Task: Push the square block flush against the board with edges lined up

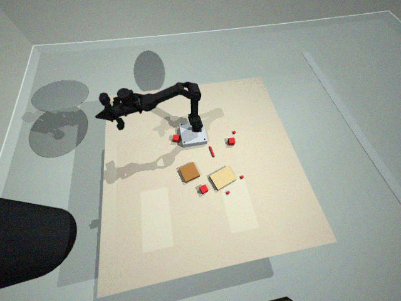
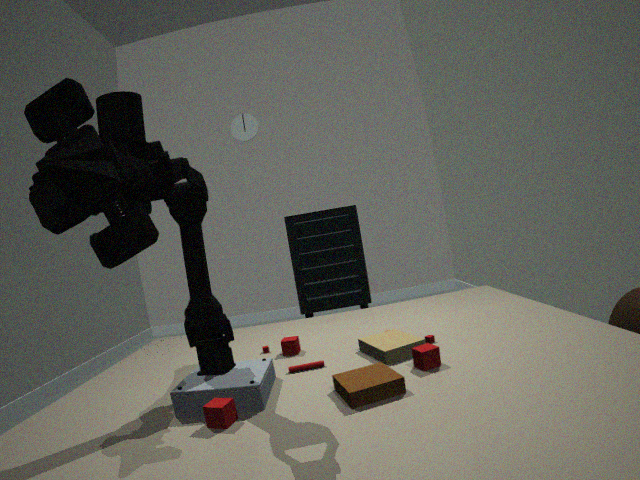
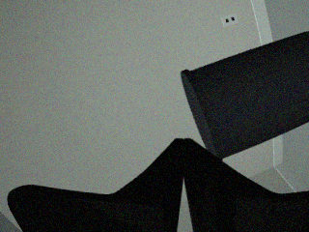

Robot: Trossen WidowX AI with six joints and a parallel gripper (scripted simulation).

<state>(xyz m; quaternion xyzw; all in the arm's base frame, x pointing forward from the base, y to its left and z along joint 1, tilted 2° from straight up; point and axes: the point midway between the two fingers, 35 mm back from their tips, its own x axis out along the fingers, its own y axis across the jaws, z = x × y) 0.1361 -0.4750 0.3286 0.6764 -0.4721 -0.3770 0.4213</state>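
The red stick lies 2 cm ahead of my gripper tip, 60 cm to the left of it and 38 cm below it. Round my gripper tip: orange-brown square block: 17 cm ahead, 45 cm to the left, 37 cm below; pale yellow board: 21 cm ahead, 66 cm to the left, 37 cm below.
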